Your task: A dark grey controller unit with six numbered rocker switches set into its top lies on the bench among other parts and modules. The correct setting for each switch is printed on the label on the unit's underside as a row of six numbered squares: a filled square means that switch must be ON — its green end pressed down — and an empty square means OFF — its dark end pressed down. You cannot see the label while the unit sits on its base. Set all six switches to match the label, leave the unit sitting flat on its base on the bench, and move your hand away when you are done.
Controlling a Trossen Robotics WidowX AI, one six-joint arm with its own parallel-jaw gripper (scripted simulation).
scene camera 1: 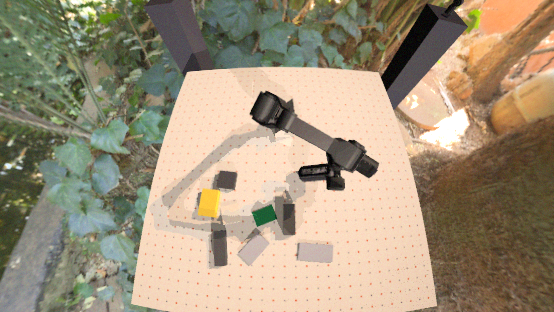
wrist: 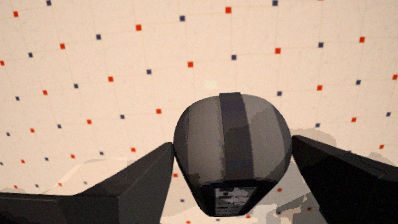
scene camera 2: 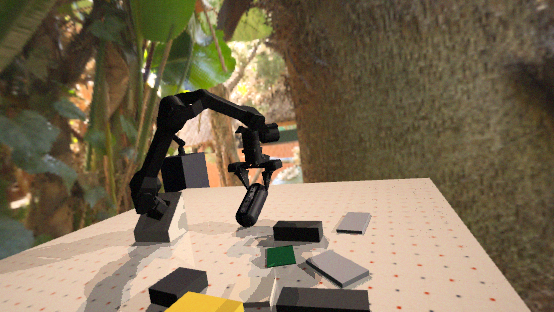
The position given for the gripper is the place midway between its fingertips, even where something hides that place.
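Observation:
Visible, the gripper (scene camera 2: pixel 257 190). Visible again, the gripper (wrist: pixel 232 146).

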